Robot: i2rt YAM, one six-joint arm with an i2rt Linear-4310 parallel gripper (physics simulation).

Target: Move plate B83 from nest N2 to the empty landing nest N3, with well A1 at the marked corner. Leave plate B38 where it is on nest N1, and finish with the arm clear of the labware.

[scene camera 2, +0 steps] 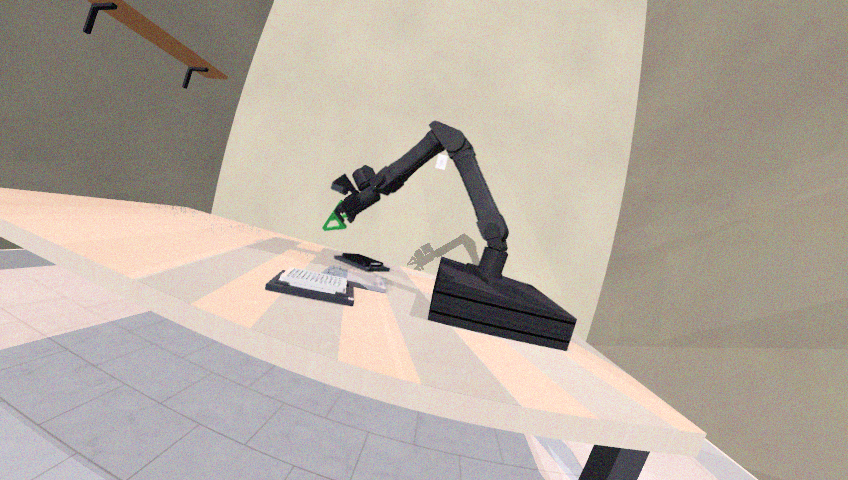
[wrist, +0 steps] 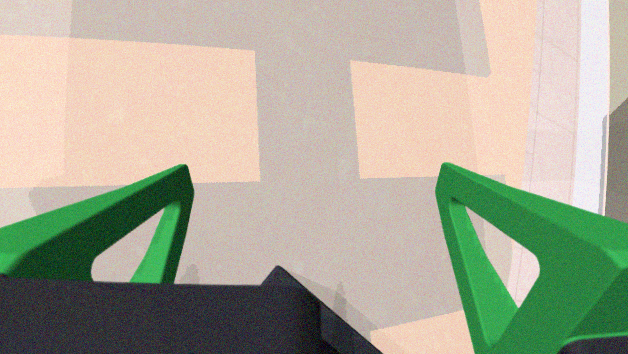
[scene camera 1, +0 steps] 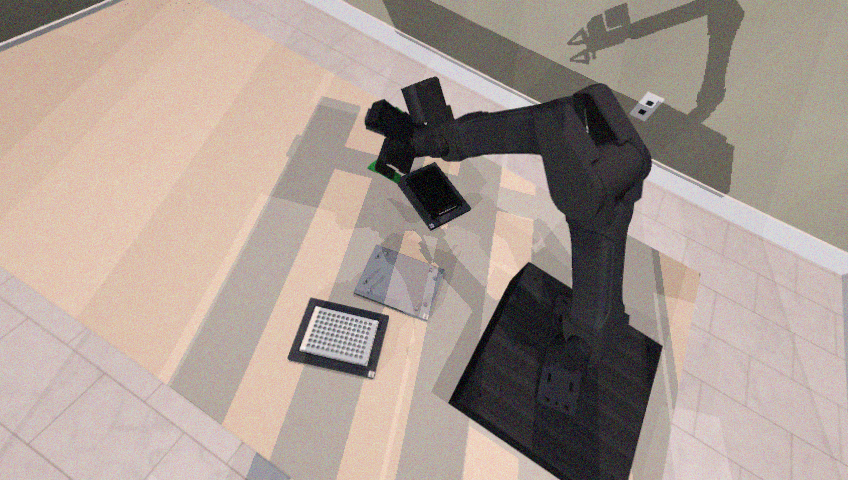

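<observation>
My gripper point(scene camera 2: 334, 221) point(wrist: 314, 177) is open, with nothing between its green fingers, high above the table behind the black plate; in scene camera 1 the arm hides much of the fingers. The black plate B83 point(scene camera 1: 433, 189) point(scene camera 2: 361, 260) sits on dark nest N2 point(scene camera 1: 447, 218) at the back. Empty grey nest N3 point(scene camera 1: 399, 282) point(scene camera 2: 376, 284) lies between the two plates, with a small white mark at its near right corner. White plate B38 point(scene camera 1: 339, 334) point(scene camera 2: 312, 280) sits on dark nest N1 point(scene camera 1: 336, 365) point(scene camera 2: 310, 296) at the front. Neither plate shows in the wrist view.
The arm's black base block point(scene camera 1: 505, 380) point(scene camera 2: 499, 318) stands right of the nests. A wall with a socket point(scene camera 1: 647, 105) point(scene camera 2: 440, 161) rises behind the table. A wooden shelf point(scene camera 2: 160, 41) is on the wall at upper left. Striped shadows cross the table.
</observation>
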